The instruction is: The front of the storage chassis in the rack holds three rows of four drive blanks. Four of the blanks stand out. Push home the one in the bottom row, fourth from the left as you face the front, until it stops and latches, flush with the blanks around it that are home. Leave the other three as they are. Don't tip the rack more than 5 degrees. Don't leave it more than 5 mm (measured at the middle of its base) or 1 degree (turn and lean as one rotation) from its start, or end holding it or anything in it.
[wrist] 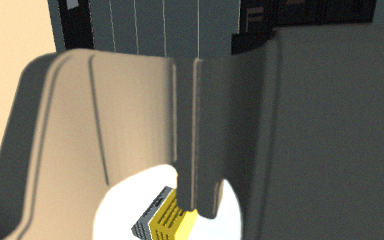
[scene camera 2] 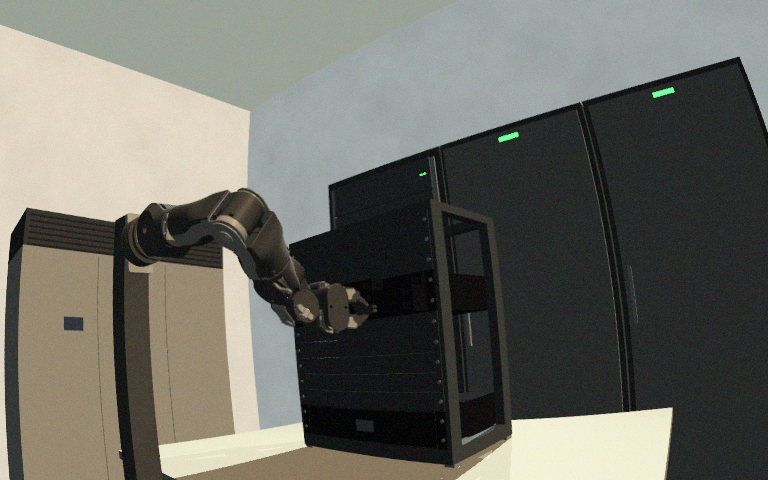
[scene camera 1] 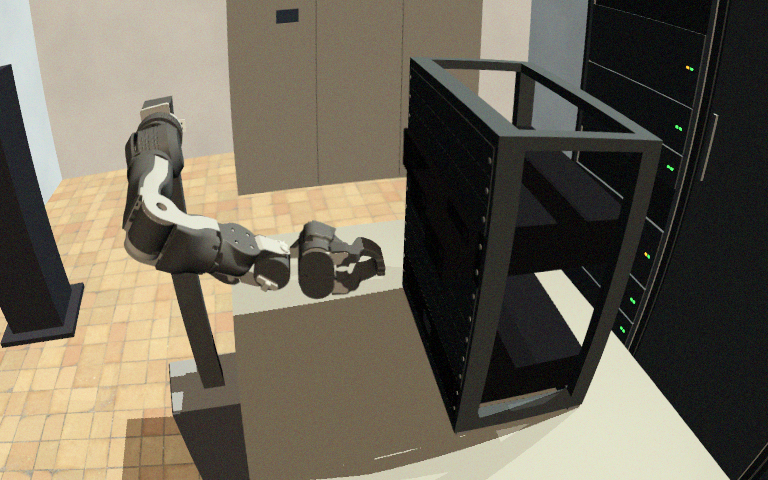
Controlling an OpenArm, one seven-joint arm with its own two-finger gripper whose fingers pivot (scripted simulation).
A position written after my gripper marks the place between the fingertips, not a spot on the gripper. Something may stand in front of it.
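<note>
My gripper [scene camera 1: 382,261], [scene camera 2: 367,310], [wrist: 207,137] is visible.
</note>
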